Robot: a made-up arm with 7 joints. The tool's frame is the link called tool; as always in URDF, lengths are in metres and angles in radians.
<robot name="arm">
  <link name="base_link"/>
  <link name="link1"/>
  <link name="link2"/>
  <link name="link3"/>
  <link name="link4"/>
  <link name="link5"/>
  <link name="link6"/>
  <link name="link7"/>
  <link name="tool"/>
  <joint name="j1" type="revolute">
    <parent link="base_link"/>
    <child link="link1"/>
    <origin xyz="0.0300 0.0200 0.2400" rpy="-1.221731 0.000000 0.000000"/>
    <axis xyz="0 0 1"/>
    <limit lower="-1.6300" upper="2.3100"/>
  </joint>
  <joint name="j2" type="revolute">
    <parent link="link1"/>
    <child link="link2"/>
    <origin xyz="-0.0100 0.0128 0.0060" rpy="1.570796 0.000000 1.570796"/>
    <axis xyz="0 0 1"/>
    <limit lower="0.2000" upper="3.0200"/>
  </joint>
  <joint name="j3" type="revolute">
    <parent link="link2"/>
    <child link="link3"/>
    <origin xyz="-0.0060 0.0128 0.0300" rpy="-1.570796 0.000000 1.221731"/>
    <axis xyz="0 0 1"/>
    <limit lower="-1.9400" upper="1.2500"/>
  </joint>
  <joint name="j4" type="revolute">
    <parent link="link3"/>
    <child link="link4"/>
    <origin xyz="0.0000 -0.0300 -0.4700" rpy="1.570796 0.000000 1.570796"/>
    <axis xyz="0 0 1"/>
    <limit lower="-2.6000" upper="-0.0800"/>
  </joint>
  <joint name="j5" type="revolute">
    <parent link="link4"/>
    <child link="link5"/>
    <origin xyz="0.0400 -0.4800 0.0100" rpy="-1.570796 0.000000 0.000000"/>
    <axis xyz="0 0 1"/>
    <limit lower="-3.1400" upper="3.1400"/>
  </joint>
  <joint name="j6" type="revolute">
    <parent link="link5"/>
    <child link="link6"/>
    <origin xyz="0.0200 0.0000 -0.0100" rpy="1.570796 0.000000 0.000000"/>
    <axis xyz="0 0 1"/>
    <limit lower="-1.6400" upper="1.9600"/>
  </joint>
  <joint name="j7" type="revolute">
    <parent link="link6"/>
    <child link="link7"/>
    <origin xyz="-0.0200 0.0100 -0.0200" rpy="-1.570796 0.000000 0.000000"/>
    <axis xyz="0 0 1"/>
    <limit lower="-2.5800" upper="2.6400"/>
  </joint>
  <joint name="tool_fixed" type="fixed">
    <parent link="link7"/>
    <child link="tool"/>
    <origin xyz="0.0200 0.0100 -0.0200" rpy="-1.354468 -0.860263 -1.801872"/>
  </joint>
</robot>
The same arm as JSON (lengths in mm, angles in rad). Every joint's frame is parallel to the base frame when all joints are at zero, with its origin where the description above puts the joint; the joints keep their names.
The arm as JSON. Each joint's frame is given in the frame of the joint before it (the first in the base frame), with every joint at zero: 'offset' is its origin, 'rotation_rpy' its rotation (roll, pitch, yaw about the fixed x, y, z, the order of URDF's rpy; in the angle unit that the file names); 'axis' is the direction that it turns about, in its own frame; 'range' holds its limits. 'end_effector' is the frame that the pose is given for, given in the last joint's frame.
{"length_unit": "mm", "angle_unit": "rad", "chain": [
  {"id": "j1", "offset": [30.0, 20.0, 240.0], "rotation_rpy": [0.0, 0.0, 0.0], "axis": [0.0, 0.9397, 0.342], "range": [-1.63, 2.31]},
  {"id": "j2", "offset": [-10.0, 10.0, -10.0], "rotation_rpy": [0.0, 0.0, 0.0], "axis": "+x", "range": [0.2, 3.02]},
  {"id": "j3", "offset": [30.0, 10.0, 10.0], "rotation_rpy": [0.0, 0.0, 0.0], "axis": "+z", "range": [-1.94, 1.25]},
  {"id": "j4", "offset": [30.0, 0.0, -470.0], "rotation_rpy": [0.0, 0.0, 0.0], "axis": "+y", "range": [-2.6, -0.08]},
  {"id": "j5", "offset": [-40.0, 10.0, -480.0], "rotation_rpy": [0.0, 0.0, 0.0], "axis": "+z", "range": [-3.14, 3.14]},
  {"id": "j6", "offset": [-20.0, 0.0, -10.0], "rotation_rpy": [0.0, 0.0, 0.0], "axis": "+y", "range": [-1.64, 1.96]},
  {"id": "j7", "offset": [20.0, -20.0, 10.0], "rotation_rpy": [0.0, 0.0, 0.0], "axis": "+z", "range": [-2.58, 2.64]}
], "end_effector": {"offset": [-20.0, -10.0, -20.0], "rotation_rpy": [-1.3545, -0.8603, 1.3397]}}

